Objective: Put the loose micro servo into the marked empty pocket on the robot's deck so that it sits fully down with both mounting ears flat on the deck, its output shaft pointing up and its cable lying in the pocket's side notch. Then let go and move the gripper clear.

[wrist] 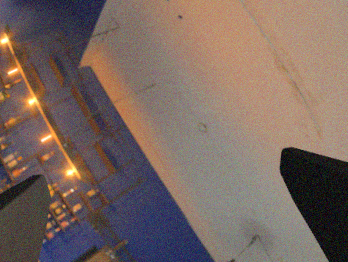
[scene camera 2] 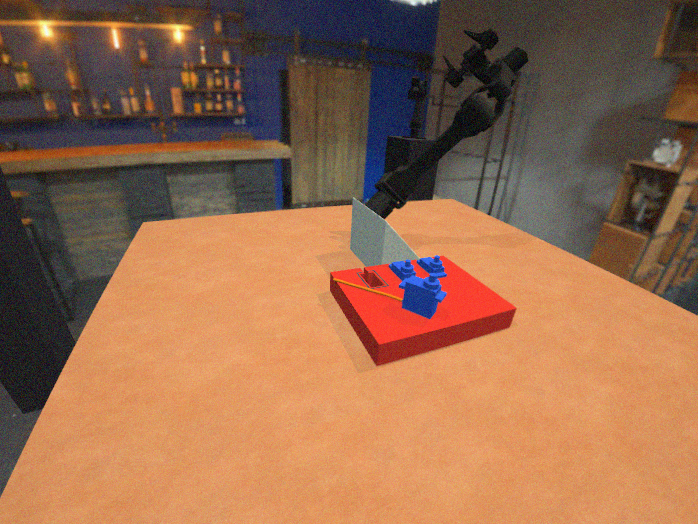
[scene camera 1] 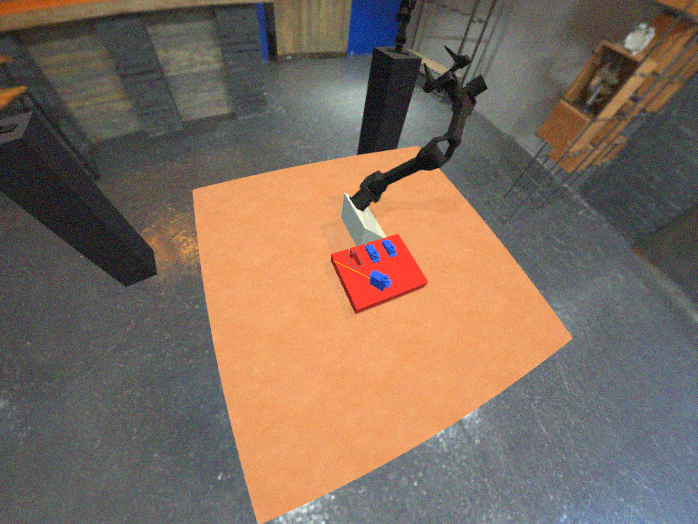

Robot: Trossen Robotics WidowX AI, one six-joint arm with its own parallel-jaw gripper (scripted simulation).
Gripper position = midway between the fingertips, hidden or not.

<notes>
My gripper (scene camera 2: 453, 43) is open, with nothing in its grasp. I also see a blue micro servo (scene camera 2: 421, 296) and a red deck (scene camera 2: 470, 310).
My gripper also shows in the wrist view (wrist: 165, 175) and in scene camera 1 (scene camera 1: 434, 54). The red deck is seen too in scene camera 1 (scene camera 1: 406, 276). The wrist view does not show the blue micro servo: it is out of frame.
</notes>
